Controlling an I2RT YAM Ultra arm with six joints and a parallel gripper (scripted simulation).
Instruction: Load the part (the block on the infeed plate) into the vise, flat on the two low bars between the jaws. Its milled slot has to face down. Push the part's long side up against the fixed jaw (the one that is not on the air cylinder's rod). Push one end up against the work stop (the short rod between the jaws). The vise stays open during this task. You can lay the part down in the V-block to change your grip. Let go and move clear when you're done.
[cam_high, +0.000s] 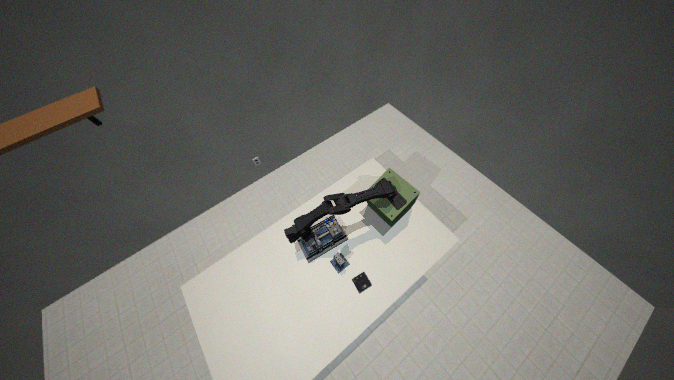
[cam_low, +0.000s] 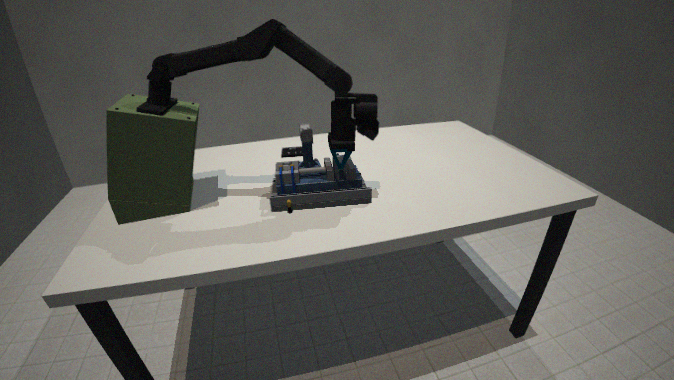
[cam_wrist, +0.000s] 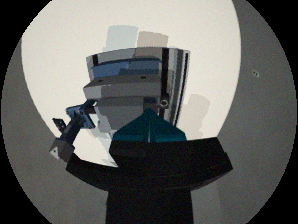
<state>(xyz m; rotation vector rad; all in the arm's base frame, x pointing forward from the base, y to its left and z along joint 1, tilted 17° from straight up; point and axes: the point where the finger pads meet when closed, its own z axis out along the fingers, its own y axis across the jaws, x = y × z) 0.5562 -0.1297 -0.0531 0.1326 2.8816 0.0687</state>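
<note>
Now: the grey block part 4 cm to the left of my hand, 1 cm below it and 1 cm ahead of it. Also, from my hand: cylinder rod 8 cm behind, 4 cm to the left, 2 cm below; then air cylinder 16 cm behind, 5 cm to the left, 2 cm below; then vise 6 cm below, 6 cm behind, 4 cm to the left.
</note>
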